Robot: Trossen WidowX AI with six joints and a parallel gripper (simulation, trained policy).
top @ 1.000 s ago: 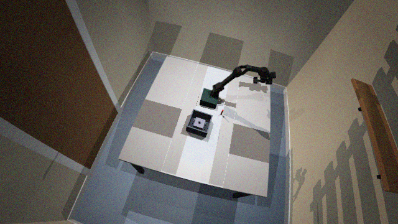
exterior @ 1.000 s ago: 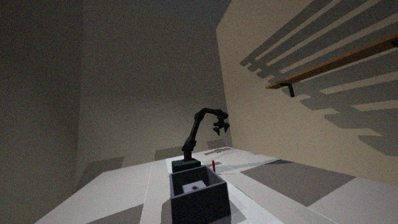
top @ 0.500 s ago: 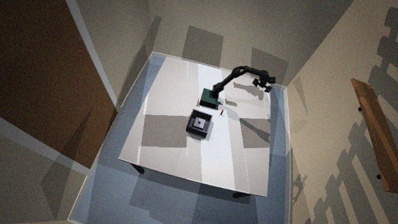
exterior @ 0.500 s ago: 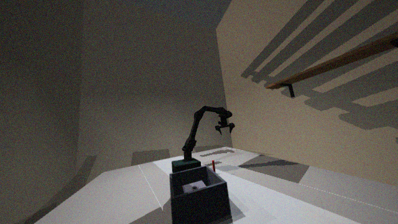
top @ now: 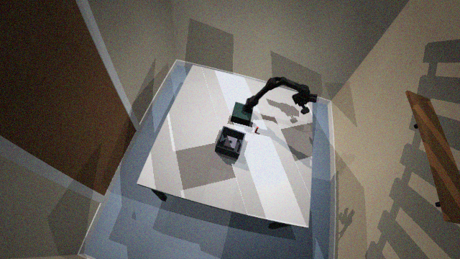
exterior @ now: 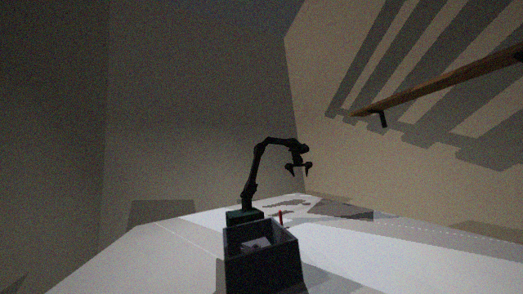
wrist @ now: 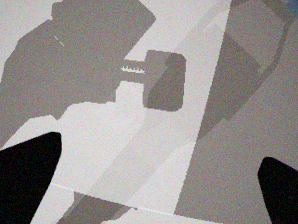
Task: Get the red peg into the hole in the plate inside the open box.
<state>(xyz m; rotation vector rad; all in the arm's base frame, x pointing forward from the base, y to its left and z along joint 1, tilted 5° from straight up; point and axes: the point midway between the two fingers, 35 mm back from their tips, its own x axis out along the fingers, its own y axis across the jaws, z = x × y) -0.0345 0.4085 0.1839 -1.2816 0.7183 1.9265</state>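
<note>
My gripper tip is now 30 cm to the left of the red peg, 22 cm short of it and 16 cm above it. The rest, counted from my gripper tip: dark box: 49 cm to the right, 40 cm ahead, 17 cm below; grey plate: 49 cm to the right, 40 cm ahead, 15 cm below.
</note>
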